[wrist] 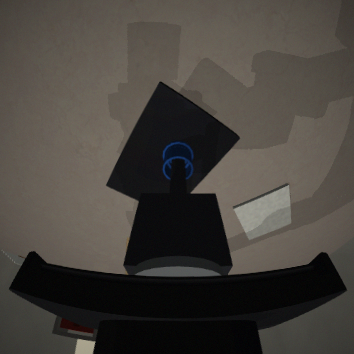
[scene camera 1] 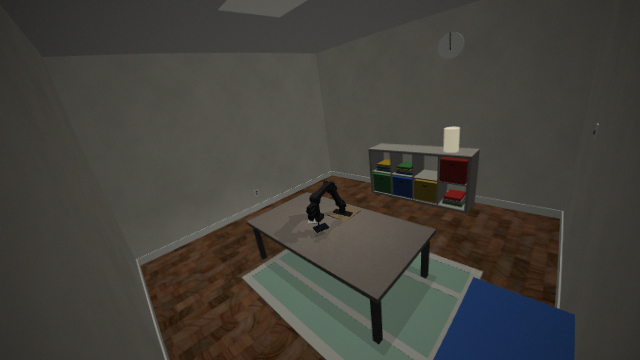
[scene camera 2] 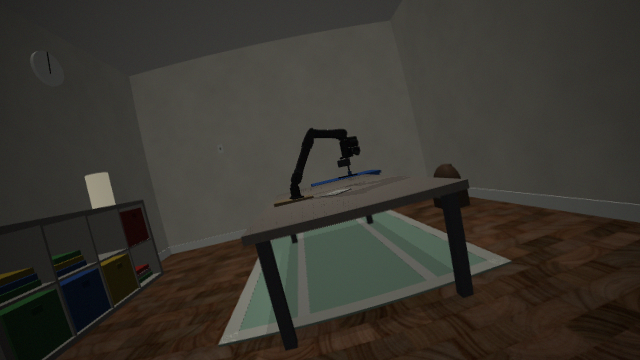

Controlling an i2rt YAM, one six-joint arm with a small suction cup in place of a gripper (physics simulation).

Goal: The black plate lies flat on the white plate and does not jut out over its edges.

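Places are measured from the arm's base along level axes (x back, y right, z up), in centimetres.
Pixels of known places: hand, its tool point: (wrist: 177,149) (scene camera 1: 319,228) (scene camera 2: 350,176); arm's base, origin of its link: (scene camera 1: 342,212) (scene camera 2: 296,198).
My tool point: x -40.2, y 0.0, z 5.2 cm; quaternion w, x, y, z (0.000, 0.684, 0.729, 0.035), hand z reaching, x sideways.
Observation:
Ahead of a thing's pixels: the offset from my tool point to its middle. Level surfaces: height alone.
The black plate {dx +1.1, dy -1.2, dz +0.5 cm} (wrist: 154,140) (scene camera 1: 321,228) is a dark square. It hangs on the blue suction cup of my gripper (wrist: 178,162) (scene camera 1: 319,223) (scene camera 2: 347,170), a little above the grey table {dz -6.2 cm} (scene camera 1: 366,251) (scene camera 2: 358,203). It casts a shadow on the table in the wrist view. The white plate {dx +19.2, dy +21.6, dz -5.9 cm} (wrist: 265,212) (scene camera 2: 336,192) lies flat on the table, apart from the black plate. In the wrist view it is to the lower right of the black plate. In scene camera 1 the arm hides most of it.
The arm's base stands on a wooden board (scene camera 1: 343,212) (scene camera 2: 293,201) at the table's far edge. A shelf unit (scene camera 1: 423,149) with coloured boxes stands by the wall. A blue slab (scene camera 1: 506,326) lies on the floor near the table. A brown round object (scene camera 2: 446,171) sits behind the table.

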